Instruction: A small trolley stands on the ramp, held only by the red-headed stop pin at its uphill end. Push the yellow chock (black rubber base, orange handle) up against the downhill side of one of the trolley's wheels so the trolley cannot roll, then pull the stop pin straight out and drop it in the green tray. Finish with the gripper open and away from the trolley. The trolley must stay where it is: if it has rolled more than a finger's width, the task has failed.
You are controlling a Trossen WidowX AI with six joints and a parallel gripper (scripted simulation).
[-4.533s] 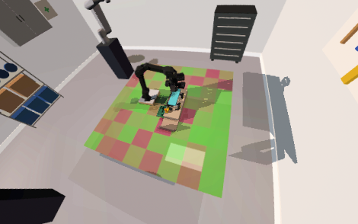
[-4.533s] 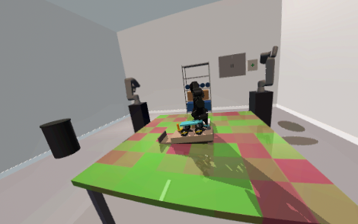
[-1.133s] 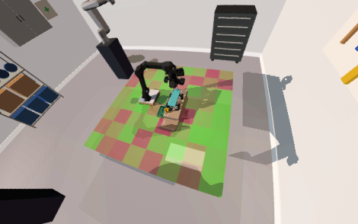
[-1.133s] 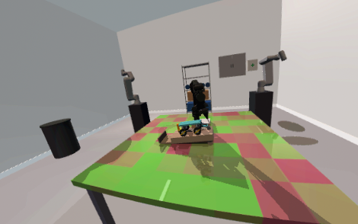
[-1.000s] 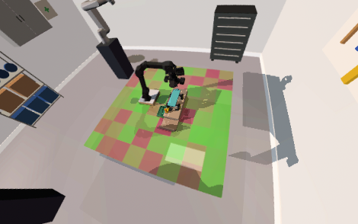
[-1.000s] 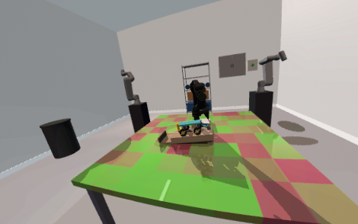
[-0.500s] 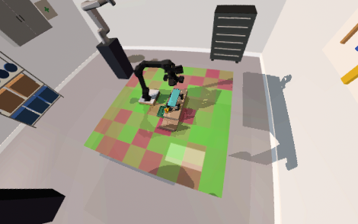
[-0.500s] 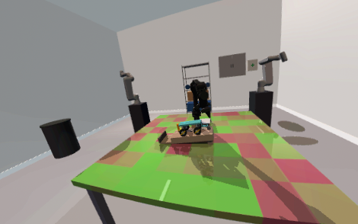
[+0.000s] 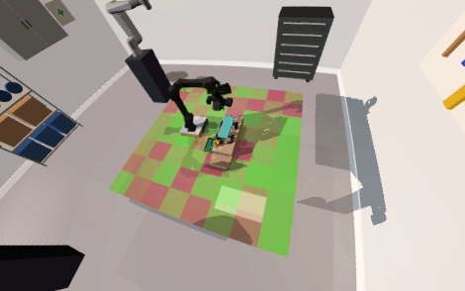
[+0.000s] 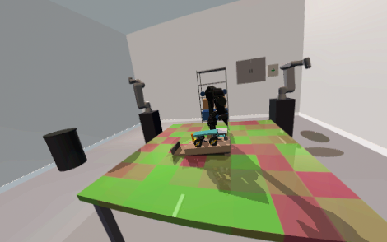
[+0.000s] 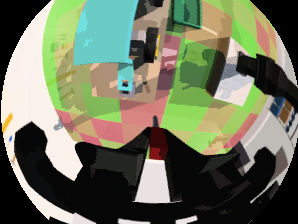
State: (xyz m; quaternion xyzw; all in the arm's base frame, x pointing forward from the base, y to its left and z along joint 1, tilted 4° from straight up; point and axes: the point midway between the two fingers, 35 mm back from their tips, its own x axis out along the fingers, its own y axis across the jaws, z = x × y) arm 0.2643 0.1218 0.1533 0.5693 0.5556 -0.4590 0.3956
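Now: gripper tip 60 mm past the green tray, 240 mm to the left of it and 190 mm above it. From my gripper tip the other things lie so: red-headed stop pin: right at my gripper tip; ramp: 70 mm ahead, 150 mm to the right, 130 mm below; trolley: 70 mm ahead, 160 mm to the right, 70 mm below.
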